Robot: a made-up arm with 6 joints. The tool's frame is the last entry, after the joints. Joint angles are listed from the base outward. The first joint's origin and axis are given. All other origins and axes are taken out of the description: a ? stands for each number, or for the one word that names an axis. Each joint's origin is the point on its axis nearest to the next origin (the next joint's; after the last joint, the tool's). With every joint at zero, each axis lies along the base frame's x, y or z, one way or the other. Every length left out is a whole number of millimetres.
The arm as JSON. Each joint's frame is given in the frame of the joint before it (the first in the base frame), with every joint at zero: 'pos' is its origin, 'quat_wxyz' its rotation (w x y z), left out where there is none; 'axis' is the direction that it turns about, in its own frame. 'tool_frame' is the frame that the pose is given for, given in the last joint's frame.
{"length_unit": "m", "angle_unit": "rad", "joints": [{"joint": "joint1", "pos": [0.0, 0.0, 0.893], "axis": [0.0, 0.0, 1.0]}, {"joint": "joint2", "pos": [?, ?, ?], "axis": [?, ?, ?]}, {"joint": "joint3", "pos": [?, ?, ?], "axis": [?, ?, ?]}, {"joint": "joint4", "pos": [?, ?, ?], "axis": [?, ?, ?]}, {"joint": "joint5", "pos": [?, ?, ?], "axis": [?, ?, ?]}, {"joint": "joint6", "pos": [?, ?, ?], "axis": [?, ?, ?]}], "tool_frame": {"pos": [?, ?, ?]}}
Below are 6 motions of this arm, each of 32 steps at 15 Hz.
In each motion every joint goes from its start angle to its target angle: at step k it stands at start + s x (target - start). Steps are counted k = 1, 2, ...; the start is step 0. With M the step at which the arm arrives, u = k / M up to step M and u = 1 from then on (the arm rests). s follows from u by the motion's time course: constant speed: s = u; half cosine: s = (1 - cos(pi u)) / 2; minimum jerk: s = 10 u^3 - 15 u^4 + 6 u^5.
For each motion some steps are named. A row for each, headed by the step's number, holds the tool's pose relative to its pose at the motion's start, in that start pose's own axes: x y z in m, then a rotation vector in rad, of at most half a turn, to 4 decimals.
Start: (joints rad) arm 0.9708 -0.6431 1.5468 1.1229 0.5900 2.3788
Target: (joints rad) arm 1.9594 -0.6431 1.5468 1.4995 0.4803 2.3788
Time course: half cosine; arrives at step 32
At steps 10, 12, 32:
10: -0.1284 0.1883 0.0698 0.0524 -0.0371 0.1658
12: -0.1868 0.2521 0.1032 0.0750 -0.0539 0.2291
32: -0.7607 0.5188 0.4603 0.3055 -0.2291 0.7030

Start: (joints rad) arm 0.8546 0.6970 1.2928 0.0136 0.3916 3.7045
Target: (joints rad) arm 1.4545 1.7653 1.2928 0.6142 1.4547 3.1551
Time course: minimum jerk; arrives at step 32
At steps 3, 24, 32:
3: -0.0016 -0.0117 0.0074 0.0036 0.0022 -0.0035
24: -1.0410 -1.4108 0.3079 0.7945 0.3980 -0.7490
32: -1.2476 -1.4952 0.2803 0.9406 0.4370 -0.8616

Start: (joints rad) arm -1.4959 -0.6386 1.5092 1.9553 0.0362 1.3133
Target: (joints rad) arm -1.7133 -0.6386 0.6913 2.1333 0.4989 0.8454
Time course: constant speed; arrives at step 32
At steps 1, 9, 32:
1: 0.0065 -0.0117 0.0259 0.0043 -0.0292 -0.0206
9: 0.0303 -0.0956 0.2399 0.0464 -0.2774 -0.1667
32: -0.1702 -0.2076 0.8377 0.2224 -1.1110 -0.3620

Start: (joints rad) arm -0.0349 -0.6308 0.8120 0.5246 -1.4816 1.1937
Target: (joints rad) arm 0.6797 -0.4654 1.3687 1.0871 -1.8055 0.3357
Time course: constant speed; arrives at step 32
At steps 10, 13, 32:
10: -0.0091 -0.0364 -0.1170 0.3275 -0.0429 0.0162
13: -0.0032 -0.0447 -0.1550 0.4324 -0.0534 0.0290
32: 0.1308 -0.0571 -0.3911 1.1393 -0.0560 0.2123

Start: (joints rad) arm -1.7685 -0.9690 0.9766 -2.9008 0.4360 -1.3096
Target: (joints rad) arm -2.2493 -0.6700 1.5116 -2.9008 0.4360 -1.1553
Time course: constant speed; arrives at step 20
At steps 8, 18, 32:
8: -0.0097 -0.1008 0.1684 -0.2436 0.0558 -0.0984
18: -0.0376 -0.1594 0.4080 -0.5477 0.1113 -0.2285
32: -0.0451 -0.1614 0.4576 -0.6083 0.1205 -0.2555

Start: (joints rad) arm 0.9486 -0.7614 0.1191 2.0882 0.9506 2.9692
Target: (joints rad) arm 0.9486 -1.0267 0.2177 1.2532 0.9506 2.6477
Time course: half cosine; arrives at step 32
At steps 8, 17, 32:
8: -0.0462 0.0555 -0.0266 0.0791 0.0017 0.1295
17: -0.1866 0.1952 -0.1132 0.2813 0.0696 0.4839
32: -0.3632 0.3215 -0.2330 0.4763 0.2575 0.8594

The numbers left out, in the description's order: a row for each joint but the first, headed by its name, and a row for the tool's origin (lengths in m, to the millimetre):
joint2: xyz 0.156 0.0 0.0, axis 0.0 1.0 0.0
joint3: xyz 0.0 0.0 0.716, axis 0.0 -1.0 0.0
joint4: xyz 0.918 0.0 0.249, axis -1.0 0.0 0.0
joint5: xyz 0.0 0.0 0.0, axis 0.0 -1.0 0.0
joint6: xyz 0.116 0.0 0.0, axis -1.0 0.0 0.0
tool: xyz 0.0 0.0 0.0

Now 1 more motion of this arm.
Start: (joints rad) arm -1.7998 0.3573 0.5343 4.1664 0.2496 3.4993
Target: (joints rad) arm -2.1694 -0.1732 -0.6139 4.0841 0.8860 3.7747
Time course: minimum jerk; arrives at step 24
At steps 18, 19, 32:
18: -0.3212 0.4297 -0.5659 -0.2690 0.8803 0.8011
19: -0.3471 0.4515 -0.5846 -0.2777 0.9134 0.8423
32: -0.3916 0.4879 -0.6138 -0.2913 0.9669 0.9118

